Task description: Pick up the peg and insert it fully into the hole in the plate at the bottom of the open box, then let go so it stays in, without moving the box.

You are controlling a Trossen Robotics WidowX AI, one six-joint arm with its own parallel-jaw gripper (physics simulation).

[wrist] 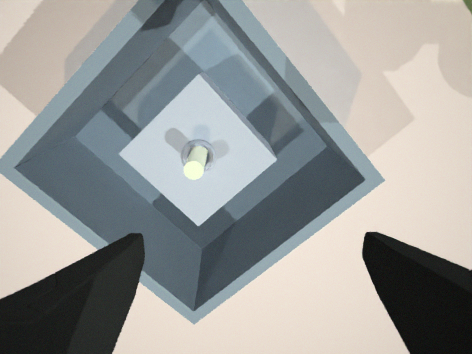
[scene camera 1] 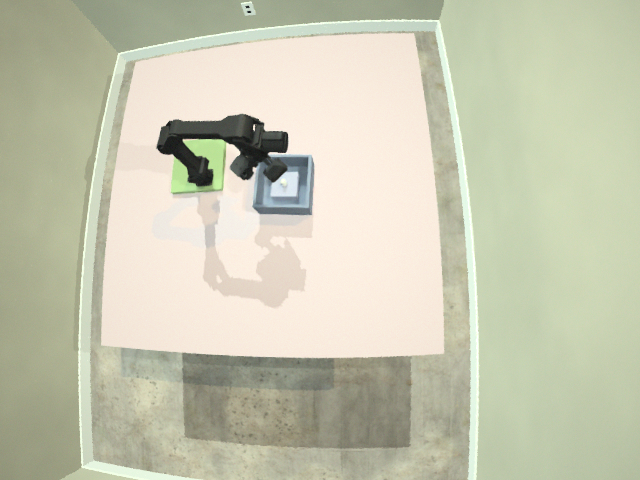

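Where they show: gripper, fingertip midpoint: [wrist: 254, 244] [scene camera 1: 266, 164]; arm's base, origin of the base link: [scene camera 1: 204, 177].
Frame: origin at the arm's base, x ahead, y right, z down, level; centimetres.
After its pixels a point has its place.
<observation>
A pale yellow peg [scene camera 1: 283, 182] {x 31.9, y 5.1, z -6.2 cm} [wrist: 194, 169] {x 31.7, y 4.6, z -6.3 cm} stands roughly upright in the ringed hole of the light plate [scene camera 1: 290, 191] {x 34.0, y 7.4, z -3.3 cm} [wrist: 235, 170] {x 30.4, y 1.7, z -3.3 cm}. Its top part sticks up above the plate; how deep it sits in the hole is hidden. The plate lies at the bottom of the open blue-grey box [scene camera 1: 284, 210] {x 32.2, y 14.2, z -3.4 cm} [wrist: 300, 235] {x 29.5, y -4.3, z -7.3 cm}. My gripper [scene camera 1: 258, 171] {x 28.5, y 3.1, z -17.8 cm} [wrist: 254, 244] {x 28.5, y 3.1, z -17.8 cm} is open and empty. It hangs above the box's left side in the scene view, apart from the peg. In the wrist view, the peg shows beyond the fingertips, left of the middle between them.
The arm's base stands on a green square [scene camera 1: 218, 165] {x 5.2, y -4.7, z -0.1 cm} left of the box, with a narrow gap of table between them. The pale pink table [scene camera 1: 361, 232] {x 58.3, y 20.4, z 2.4 cm} stretches around both. The box walls rise around the plate on all sides.
</observation>
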